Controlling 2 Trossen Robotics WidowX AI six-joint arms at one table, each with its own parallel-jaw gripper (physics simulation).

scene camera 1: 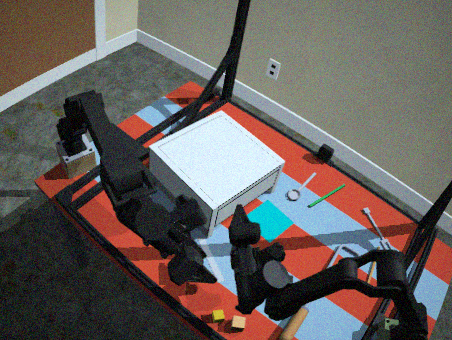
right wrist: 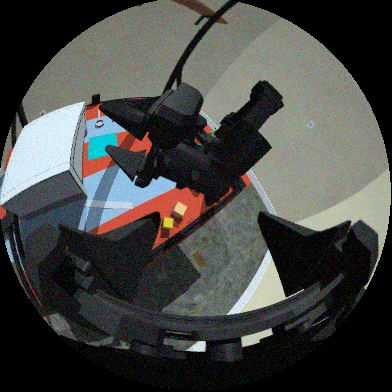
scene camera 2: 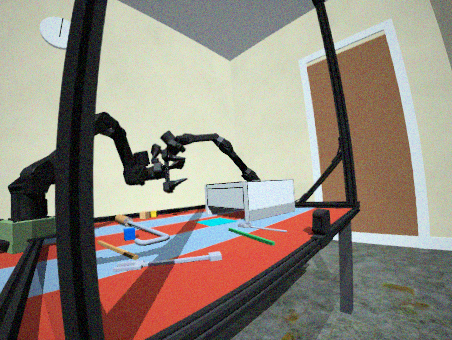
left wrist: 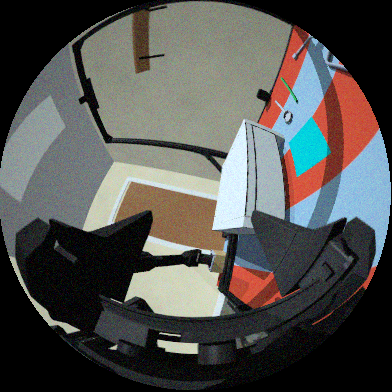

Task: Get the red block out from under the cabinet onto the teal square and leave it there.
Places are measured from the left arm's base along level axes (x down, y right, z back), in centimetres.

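Where they show: left gripper, fingertip midpoint: (scene camera 1: pixel 239 215) (right wrist: pixel 102 129) (scene camera 2: pixel 186 168) (left wrist: pixel 202 216); right gripper, fingertip midpoint: (scene camera 1: pixel 210 268) (right wrist: pixel 210 217); left arm's base, link origin: (scene camera 1: pixel 401 337) (right wrist: pixel 219 135) (scene camera 2: pixel 28 218); right arm's base, link origin: (scene camera 1: pixel 74 146) (left wrist: pixel 210 259).
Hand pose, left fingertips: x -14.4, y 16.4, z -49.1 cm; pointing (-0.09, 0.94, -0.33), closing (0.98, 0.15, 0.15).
Observation:
Each offset is from my left fingertips to the top centre of the thing. "*": to the spot under its first point.
The white cabinet {dy +24.4, dx +7.3, dz -9.4 cm} (scene camera 1: pixel 220 155) (scene camera 2: pixel 270 197) (left wrist: pixel 267 175) (right wrist: pixel 45 152) stands on the striped mat. The red block cannot be made out; the space under the cabinet is hidden. A small dark red shape (scene camera 1: pixel 191 288) shows below my right gripper in scene camera 1; whether it is a block or shade is unclear. The teal square {* dy +16.2, dx +20.7, dz +10.0 cm} (scene camera 1: pixel 270 221) (scene camera 2: pixel 218 222) (left wrist: pixel 309 146) (right wrist: pixel 102 146) lies bare beside the cabinet. My left gripper (scene camera 1: pixel 237 245) (left wrist: pixel 202 216) is open and empty, raised near the cabinet's front corner. My right gripper (scene camera 1: pixel 205 246) (right wrist: pixel 210 217) is open and empty, raised close by.
A yellow block {dy -17.3, dx +18.3, dz +1.5 cm} (scene camera 1: pixel 218 315) (right wrist: pixel 168 223) and a tan block {dy -18.2, dx +17.8, dz +6.6 cm} (scene camera 1: pixel 238 322) (right wrist: pixel 179 209) lie near the table edge. A round-headed tool {dy +33.2, dx +20.0, dz +18.7 cm} (scene camera 1: pixel 293 194), a green stick {dy +31.6, dx +20.1, dz +27.3 cm} (scene camera 1: pixel 326 195), a wrench {dy +22.5, dx +20.0, dz +45.2 cm} (scene camera 2: pixel 175 260) and a blue block {dy +2.9, dx +18.3, dz +35.0 cm} (scene camera 2: pixel 129 233) lie beyond. The two arms' wrists are close together.

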